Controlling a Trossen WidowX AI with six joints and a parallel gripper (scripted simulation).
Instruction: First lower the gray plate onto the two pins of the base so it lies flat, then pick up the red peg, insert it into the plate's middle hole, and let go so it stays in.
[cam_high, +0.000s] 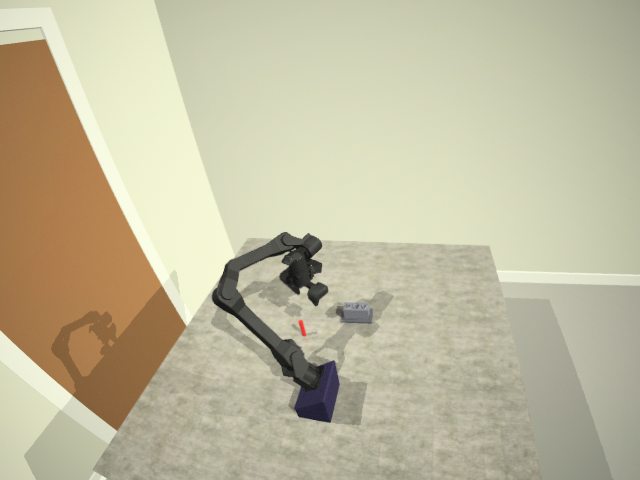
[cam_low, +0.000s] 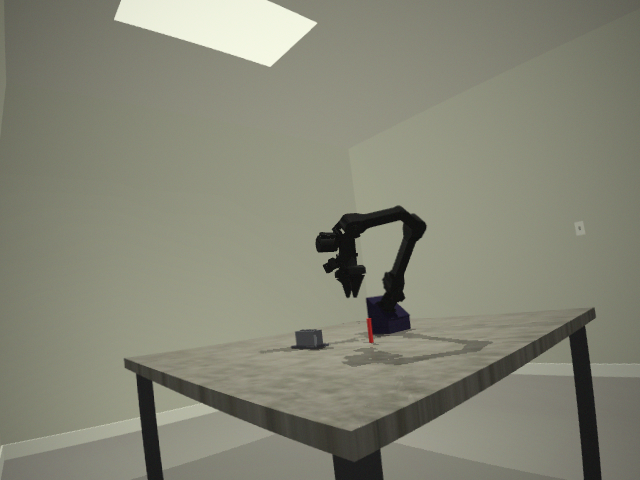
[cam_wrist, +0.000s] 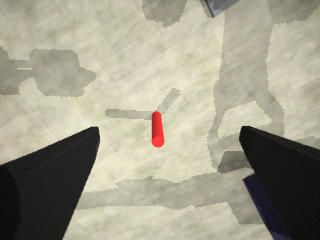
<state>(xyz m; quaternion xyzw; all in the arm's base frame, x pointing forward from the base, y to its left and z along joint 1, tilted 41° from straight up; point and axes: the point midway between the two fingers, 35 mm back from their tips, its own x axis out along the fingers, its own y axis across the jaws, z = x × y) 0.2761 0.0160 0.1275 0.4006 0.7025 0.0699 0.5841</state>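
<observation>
Now: the red peg 12 cm below my gripper tip, 4 cm behind it and 3 cm to the left of it. The rest, counted from my gripper tip: pin base: 15 cm to the right, 15 cm below, 8 cm ahead; gray plate: 15 cm to the right, 11 cm below, 8 cm ahead.
</observation>
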